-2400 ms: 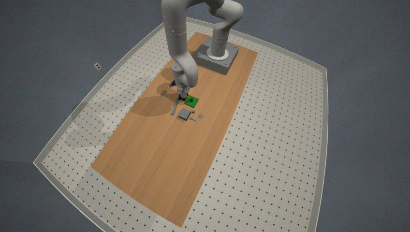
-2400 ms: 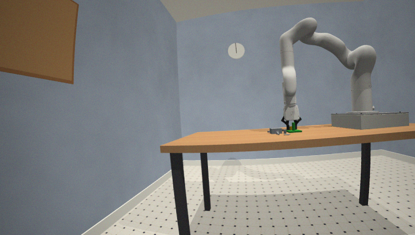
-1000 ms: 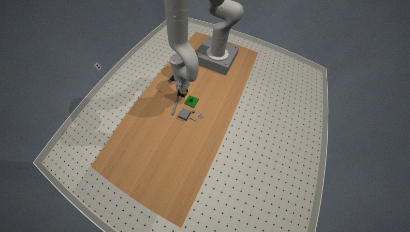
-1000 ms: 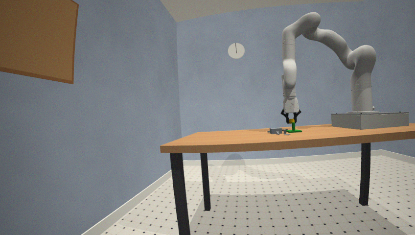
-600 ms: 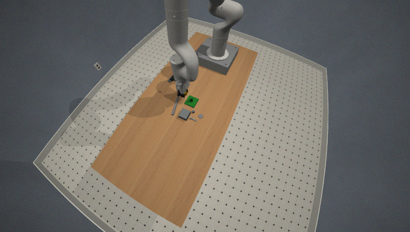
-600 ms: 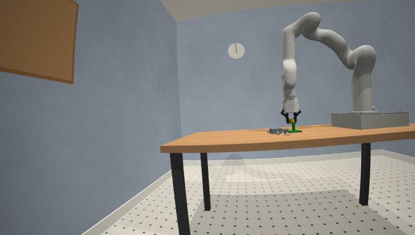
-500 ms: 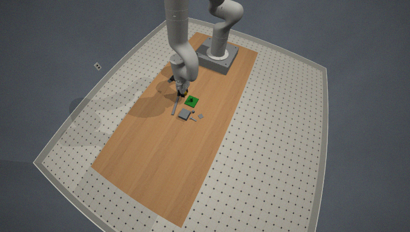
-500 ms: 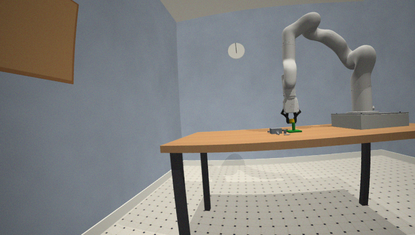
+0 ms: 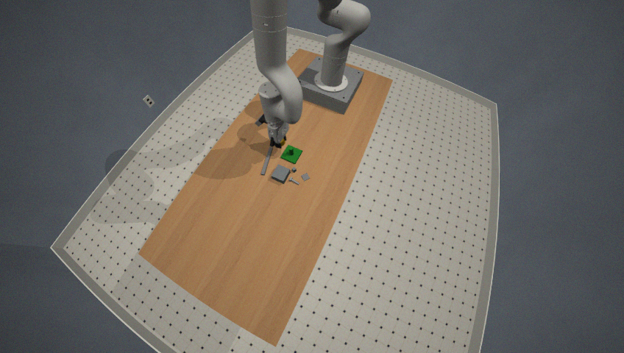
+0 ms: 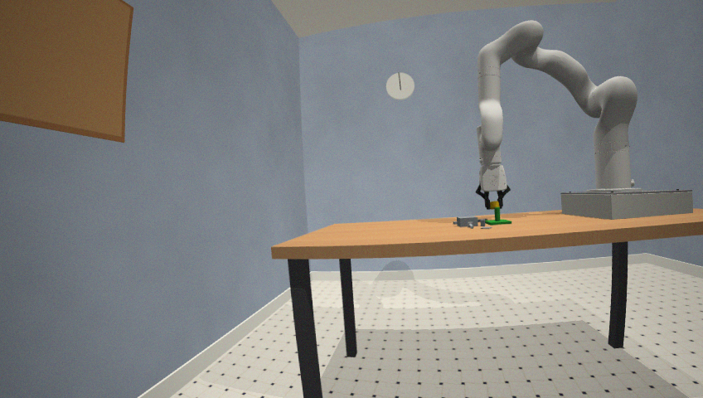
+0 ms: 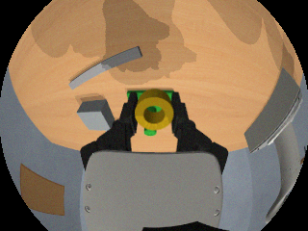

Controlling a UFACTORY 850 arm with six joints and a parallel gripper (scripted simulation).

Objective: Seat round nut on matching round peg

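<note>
My gripper is now 100 mm short of the long grey bar, 20 mm to the left of it and 70 mm above it. The rest, counted from my hand: grey block (110 mm ahead, 90 mm to the left, 50 mm below); then small grey bolt (100 mm ahead, 150 mm to the left, 60 mm below); then small grey plate (60 mm ahead, 180 mm to the left, 70 mm below).
</note>
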